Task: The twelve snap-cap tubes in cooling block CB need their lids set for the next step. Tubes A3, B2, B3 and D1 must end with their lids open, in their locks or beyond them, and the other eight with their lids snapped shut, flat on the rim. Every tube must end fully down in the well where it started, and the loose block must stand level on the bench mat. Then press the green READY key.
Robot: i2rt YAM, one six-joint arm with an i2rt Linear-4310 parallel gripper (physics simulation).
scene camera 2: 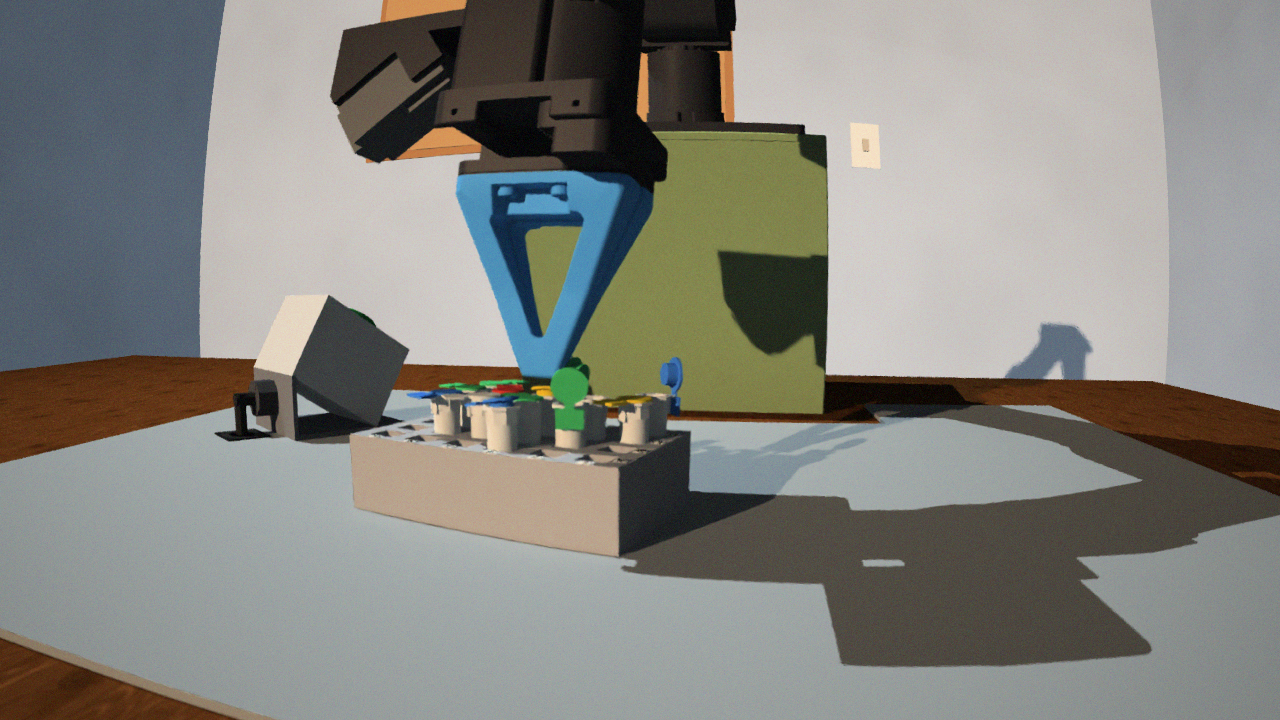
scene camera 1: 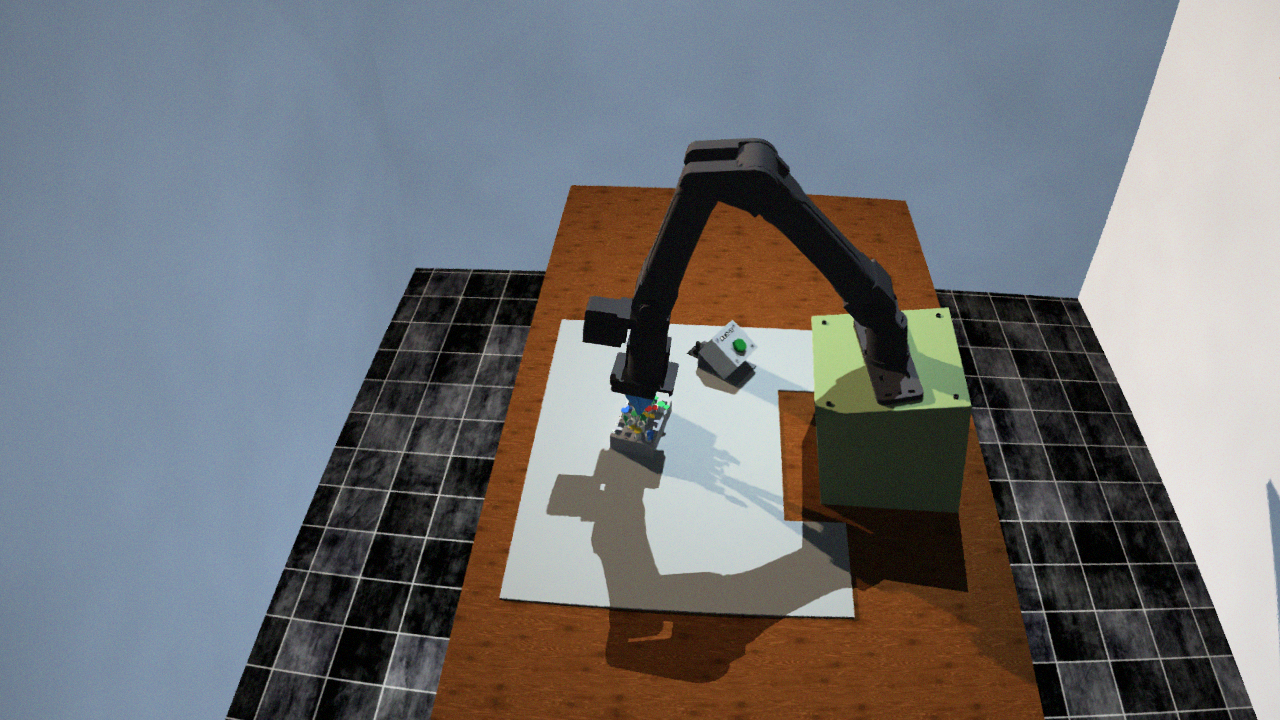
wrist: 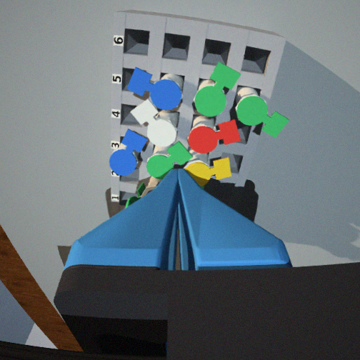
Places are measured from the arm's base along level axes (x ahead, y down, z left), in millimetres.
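Pixels of known places: gripper, between the fingertips: (scene camera 2: 541, 377) (scene camera 1: 640, 412); arm's base, origin of its link: (scene camera 2: 685, 133) (scene camera 1: 886, 357).
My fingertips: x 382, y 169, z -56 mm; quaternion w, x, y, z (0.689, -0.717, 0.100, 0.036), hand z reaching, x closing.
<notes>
For each thing: its top centre in the pictures, then the offset to it from my fingertips. "spot": a spot on its surface instead. Level surfaces: height alone.
- grey cooling block, centre of its top: (scene camera 2: 517, 434) (scene camera 1: 641, 417) dx -2, dy +22, dz -10 mm
- green lid, centre of its top: (scene camera 2: 569, 366) dx +26, dy -7, dz +14 mm
- blue lid, centre of its top: (scene camera 2: 669, 362) dx -16, dy -5, dz +47 mm
- key box, a spot on its surface: (scene camera 2: 344, 362) (scene camera 1: 715, 358) spot: dx -137, dy +9, dz -144 mm
- white mat, height of its surface: dy +52 mm
- brown table, height of its surface: dy +55 mm
The grey cooling block (scene camera 1: 636, 450) (scene camera 2: 483, 488) (wrist: 150, 21) stands on the bench mat, holding tubes with coloured lids. My gripper (scene camera 1: 639, 401) (scene camera 2: 543, 374) (wrist: 177, 180) is shut and empty, its tips low over the lids, beside a flat-looking yellow lid (wrist: 198, 172). In the wrist view, blue (wrist: 165, 94), white (wrist: 161, 131), red (wrist: 203, 139) and several green lids lie over their tubes; whether they are snapped is unclear. A green lid (scene camera 2: 570, 385) and a blue lid (scene camera 2: 672, 373) stand upright. My fingers hide the tubes near row 1. The green READY key (scene camera 1: 739, 345) sits on its tilted box.
The key box (scene camera 1: 723, 358) (scene camera 2: 344, 362) stands on the white mat (scene camera 1: 572, 555) (scene camera 2: 179, 537), beyond the block. The green arm base (scene camera 1: 890, 461) (scene camera 2: 751, 268) stands at the mat's cut-out. The brown table (scene camera 1: 742, 268) surrounds the mat. The arm casts shadows across the mat.
</notes>
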